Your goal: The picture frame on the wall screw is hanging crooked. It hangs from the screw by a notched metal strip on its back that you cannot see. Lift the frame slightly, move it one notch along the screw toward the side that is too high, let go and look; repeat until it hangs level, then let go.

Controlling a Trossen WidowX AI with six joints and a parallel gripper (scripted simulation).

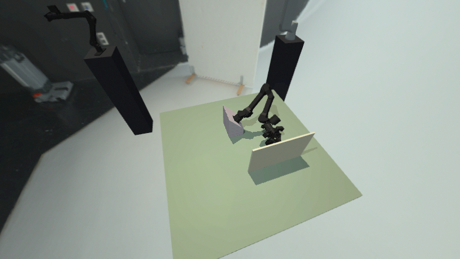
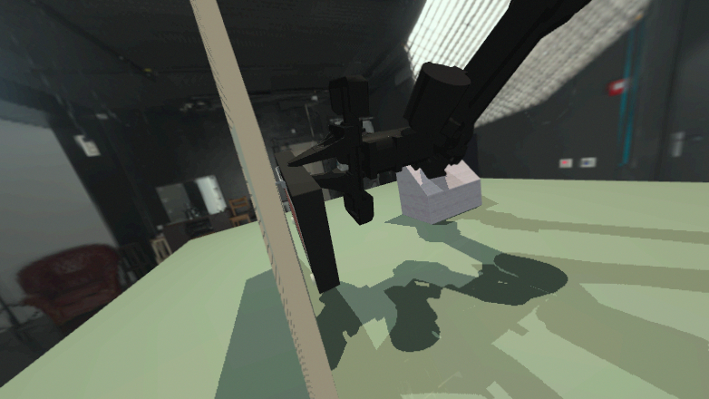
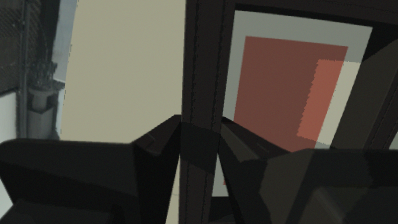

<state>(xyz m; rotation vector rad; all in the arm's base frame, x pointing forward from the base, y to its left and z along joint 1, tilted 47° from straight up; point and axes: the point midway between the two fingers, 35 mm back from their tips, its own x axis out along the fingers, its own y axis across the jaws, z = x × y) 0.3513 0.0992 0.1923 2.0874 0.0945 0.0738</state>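
The picture frame is 10 mm ahead of my gripper tip, 10 mm to the right of it and 50 mm below it. From my gripper tip the other things lie so: wall panel: 20 mm ahead, 60 mm below.
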